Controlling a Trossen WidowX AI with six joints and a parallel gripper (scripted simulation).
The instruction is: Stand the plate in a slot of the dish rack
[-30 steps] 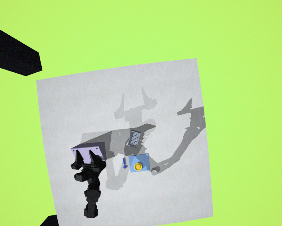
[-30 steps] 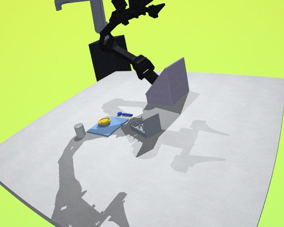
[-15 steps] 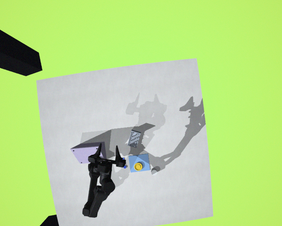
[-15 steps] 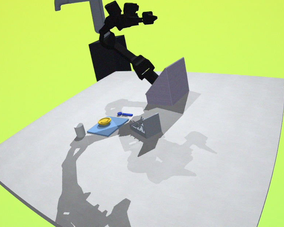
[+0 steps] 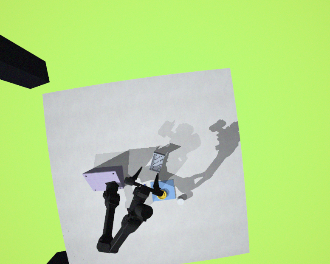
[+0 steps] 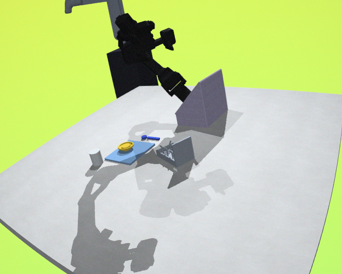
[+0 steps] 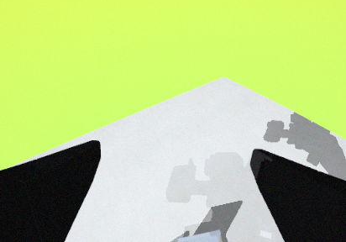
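Now: gripper tip 10 mm past the yellow plate, 230 mm to the left of it and 330 mm above it. Also, from my gripper tip: blue spoon 110 mm behind, 190 mm to the right, 350 mm below; grey dish rack 20 mm ahead, 20 mm to the right, 330 mm below; blue mat 210 mm to the right, 350 mm below.
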